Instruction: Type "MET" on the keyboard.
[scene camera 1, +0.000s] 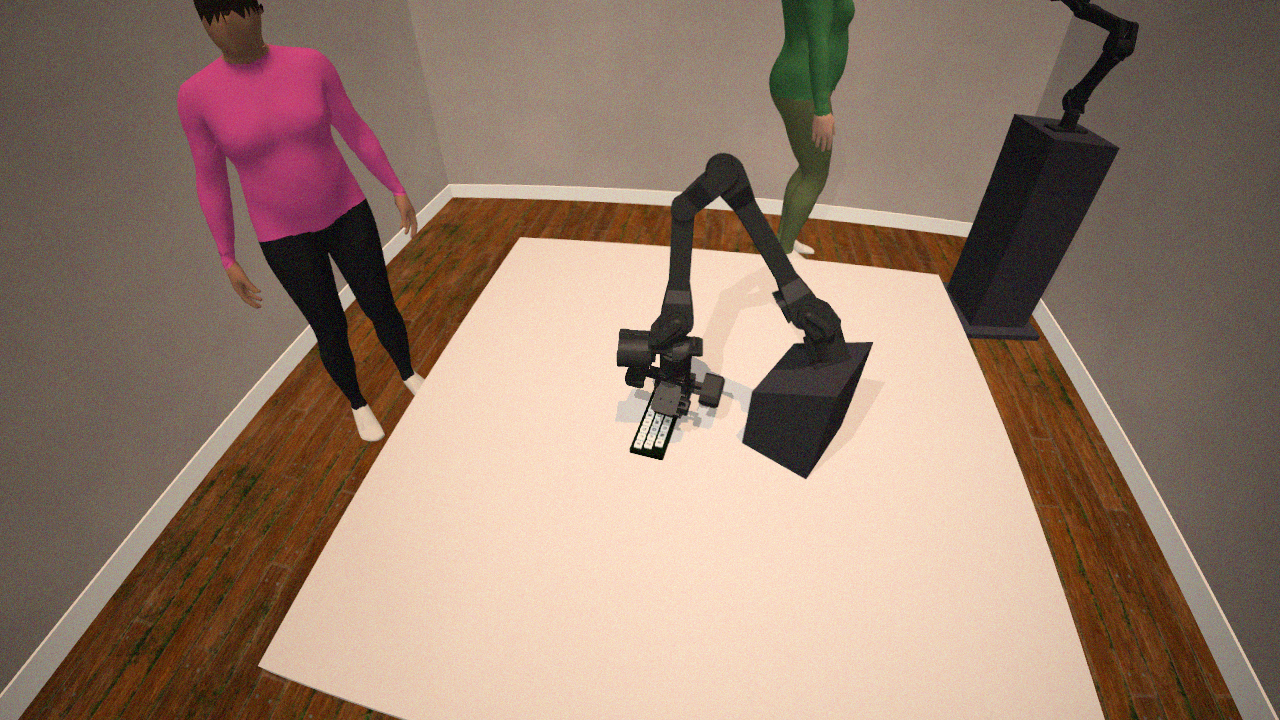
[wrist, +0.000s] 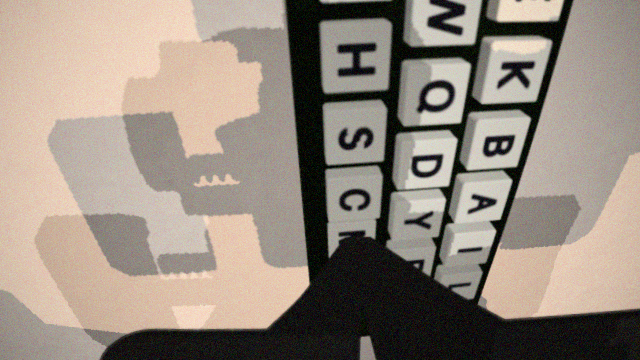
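Pixels of known places: gripper, fingertip midpoint: (wrist: 356, 250); arm's base, origin of the base link: (scene camera 1: 830, 356).
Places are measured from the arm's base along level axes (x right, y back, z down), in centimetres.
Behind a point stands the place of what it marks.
Note:
The black keyboard (scene camera 1: 646, 452) @(x -7.8, y -32.5, z 18.6 cm) (wrist: 311, 150) @(x 1.8, y -27.0, z 18.6 cm) with white letter keys lies on the white floor sheet, and its far part is hidden by the gripper in the scene view. My gripper (scene camera 1: 668, 402) @(x 5.6, y -27.3, z 18.5 cm) (wrist: 356, 250) @(x 5.6, y -27.3, z 18.5 cm) is shut and empty, pointing down over the keyboard. In the wrist view its dark tip overlaps the lower part of the M key (wrist: 350, 231) @(x 4.8, y -27.3, z 18.5 cm), which looks lower than the C key (wrist: 354, 200) @(x 3.4, y -27.7, z 18.1 cm) beside it. Whether the tip touches M is hidden. A key that looks like E (wrist: 527, 12) @(x -0.2, y -32.4, z 18.1 cm) is cut off at the top right. The T key does not show in the wrist view.
The H key (wrist: 356, 57) @(x -0.3, y -28.7, z 18.1 cm), S key (wrist: 355, 139) @(x 1.6, y -28.2, z 18.1 cm) and Y key (wrist: 417, 215) @(x 4.5, y -29.3, z 18.1 cm) lie near M. The arm's dark pedestal (scene camera 1: 796, 411) @(x -9.4, y -7.0, z 4.2 cm) stands right of the keyboard. A person in pink (scene camera 1: 286, 152), a person in green (scene camera 1: 810, 62) and another pedestal (scene camera 1: 1029, 214) stand around the sheet.

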